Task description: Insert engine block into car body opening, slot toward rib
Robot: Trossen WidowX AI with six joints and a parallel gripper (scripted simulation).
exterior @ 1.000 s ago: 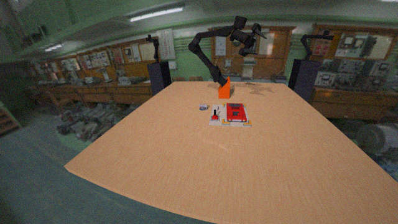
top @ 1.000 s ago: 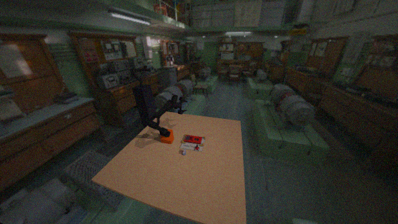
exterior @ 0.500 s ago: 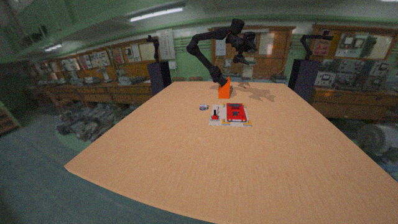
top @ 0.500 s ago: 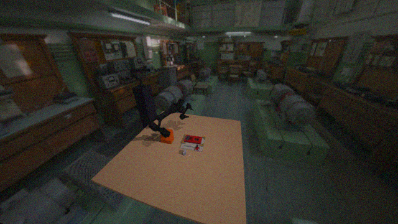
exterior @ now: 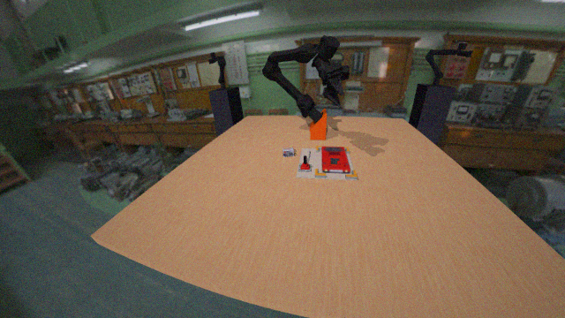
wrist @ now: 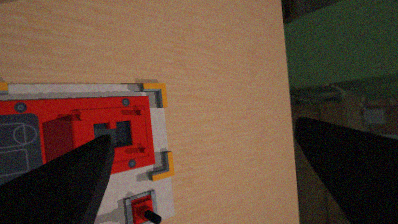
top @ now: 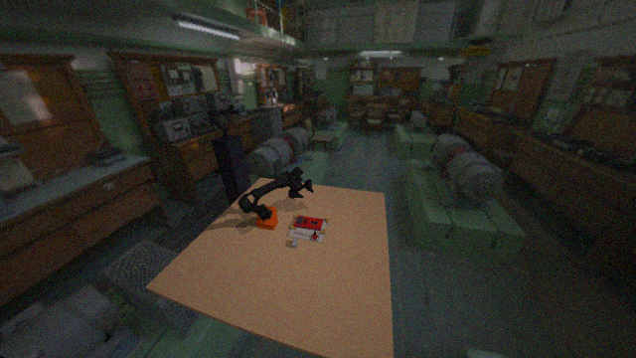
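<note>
Now: gripper tip 20 mm past the grey engine block, 220 mm to the left of it and 250 mm above it.
</note>
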